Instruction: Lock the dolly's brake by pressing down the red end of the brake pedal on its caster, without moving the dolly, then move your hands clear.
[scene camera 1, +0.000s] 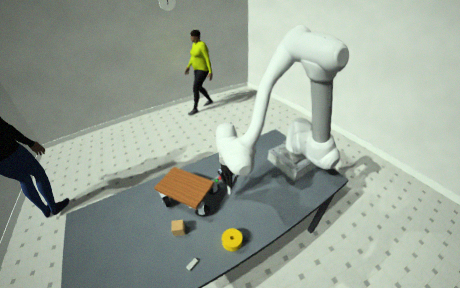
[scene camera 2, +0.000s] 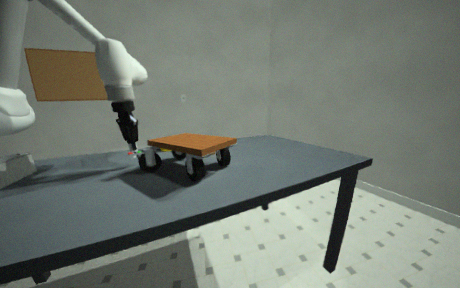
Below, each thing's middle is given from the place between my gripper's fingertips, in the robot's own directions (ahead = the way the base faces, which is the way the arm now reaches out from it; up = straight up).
Labels:
I see my gripper 210 mm short of the dolly (scene camera 2: 187, 145), 110 mm to the left of it and 10 mm below it.

